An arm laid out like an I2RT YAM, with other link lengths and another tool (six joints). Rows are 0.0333 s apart.
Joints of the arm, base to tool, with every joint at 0 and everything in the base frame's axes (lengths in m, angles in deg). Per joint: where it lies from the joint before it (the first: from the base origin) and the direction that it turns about. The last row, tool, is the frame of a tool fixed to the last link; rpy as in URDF.
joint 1: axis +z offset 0 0 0.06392
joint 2: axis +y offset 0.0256 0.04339 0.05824
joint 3: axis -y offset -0.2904 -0.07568 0
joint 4: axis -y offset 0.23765 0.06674 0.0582
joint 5: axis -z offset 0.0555 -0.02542 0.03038
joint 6: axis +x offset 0.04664 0 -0.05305
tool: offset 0.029 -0.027 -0.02 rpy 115.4 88.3 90
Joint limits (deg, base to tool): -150..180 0..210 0..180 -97..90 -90..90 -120..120
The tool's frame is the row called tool.
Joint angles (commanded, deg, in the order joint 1, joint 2, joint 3, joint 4, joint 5, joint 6), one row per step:
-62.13 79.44 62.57 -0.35 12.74 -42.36
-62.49 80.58 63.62 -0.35 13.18 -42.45
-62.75 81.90 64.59 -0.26 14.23 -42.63
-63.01 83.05 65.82 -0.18 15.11 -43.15
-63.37 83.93 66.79 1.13 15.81 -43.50
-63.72 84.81 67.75 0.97 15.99 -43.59
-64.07 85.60 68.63 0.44 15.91 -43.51
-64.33 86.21 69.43 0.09 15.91 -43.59
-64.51 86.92 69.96 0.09 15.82 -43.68
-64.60 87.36 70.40 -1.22 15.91 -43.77
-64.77 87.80 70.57 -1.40 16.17 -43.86
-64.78 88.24 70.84 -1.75 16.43 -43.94
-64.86 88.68 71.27 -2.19 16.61 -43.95
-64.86 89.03 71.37 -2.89 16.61 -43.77
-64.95 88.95 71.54 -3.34 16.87 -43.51
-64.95 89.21 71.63 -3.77 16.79 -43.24
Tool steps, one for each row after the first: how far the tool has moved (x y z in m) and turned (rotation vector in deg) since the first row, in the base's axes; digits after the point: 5 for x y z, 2 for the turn. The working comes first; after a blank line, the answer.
Tool pose at each row, in the base's axes (x y z in m, rotation vector in deg; the steps are taken from these numbers as rounded here):
0.11748 -0.30827 0.33989 42.88 100.36 -105.47
0.11751 -0.31388 0.34050 43.45 100.46 -106.13
0.11751 -0.31978 0.33990 44.24 100.77 -107.28
0.11761 -0.32547 0.34183 44.54 100.70 -108.62
0.11721 -0.33118 0.34577 45.08 99.04 -110.16
0.11689 -0.33578 0.34649 45.46 99.14 -110.58
0.11652 -0.33975 0.34630 45.83 99.63 -110.54
0.11628 -0.34298 0.34707 45.99 99.84 -110.71
0.11679 -0.34644 0.34621 46.00 100.09 -110.74
0.11657 -0.34752 0.34392 46.00 101.75 -110.48
0.11593 -0.34935 0.34215 46.24 102.32 -110.71
0.11624 -0.35082 0.34066 46.31 102.99 -110.82
0.11626 -0.35254 0.33990 46.48 103.54 -110.88
0.11655 -0.35318 0.33704 46.64 104.65 -110.42
0.11537 -0.35274 0.33768 47.20 104.77 -110.49
0.11571 -0.35330 0.33572 47.43 105.40 -110.03

0.00003 -0.00561 0.00061 0.00 0.24 -0.76
0.00003 -0.01151 0.00001 0.04 0.81 -1.97
0.00013 -0.01720 0.00194 -0.33 1.45 -2.92
-0.00027 -0.02291 0.00588 -1.71 1.30 -3.87
-0.00059 -0.02751 0.00660 -1.68 1.47 -4.36
-0.00096 -0.03148 0.00641 -1.26 1.59 -4.65
-0.00120 -0.03471 0.00718 -1.13 1.75 -4.88
-0.00069 -0.03817 0.00632 -0.98 1.89 -4.95
-0.00091 -0.03925 0.00403 0.15 2.62 -5.08
-0.00155 -0.04108 0.00226 0.51 2.98 -5.46
-0.00124 -0.04255 0.00077 0.92 3.38 -5.68
-0.00122 -0.04427 0.00001 1.29 3.65 -5.92
-0.00093 -0.04491 -0.00285 2.17 3.93 -5.96
-0.00211 -0.04447 -0.00221 2.36 3.85 -6.37
-0.00177 -0.04503 -0.00417 2.94 3.86 -6.36

